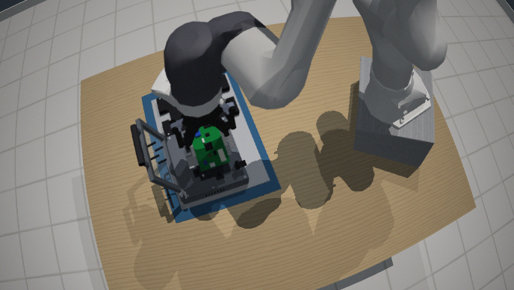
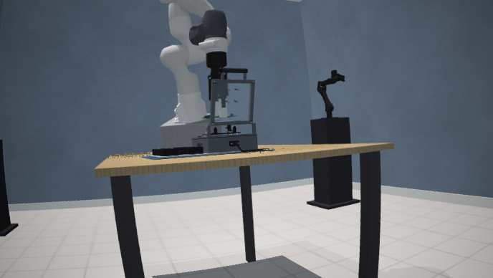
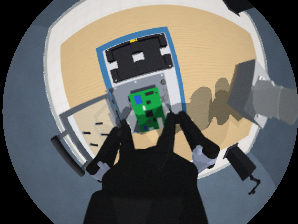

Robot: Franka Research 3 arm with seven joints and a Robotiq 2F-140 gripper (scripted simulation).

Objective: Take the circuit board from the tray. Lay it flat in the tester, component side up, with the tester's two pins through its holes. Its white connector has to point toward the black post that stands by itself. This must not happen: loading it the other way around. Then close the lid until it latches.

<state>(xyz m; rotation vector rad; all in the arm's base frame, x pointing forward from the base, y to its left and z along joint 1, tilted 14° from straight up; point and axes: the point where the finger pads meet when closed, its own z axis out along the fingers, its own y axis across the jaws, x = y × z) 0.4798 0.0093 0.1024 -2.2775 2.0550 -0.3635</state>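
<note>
Now: the black post 6 cm behind my hand, 5 cm to the left of it and 6 cm below it. From my hand the other things lie so: green circuit board: 2 cm below; then see-through lid: 13 cm ahead, 1 cm to the left, 3 cm above.
</note>
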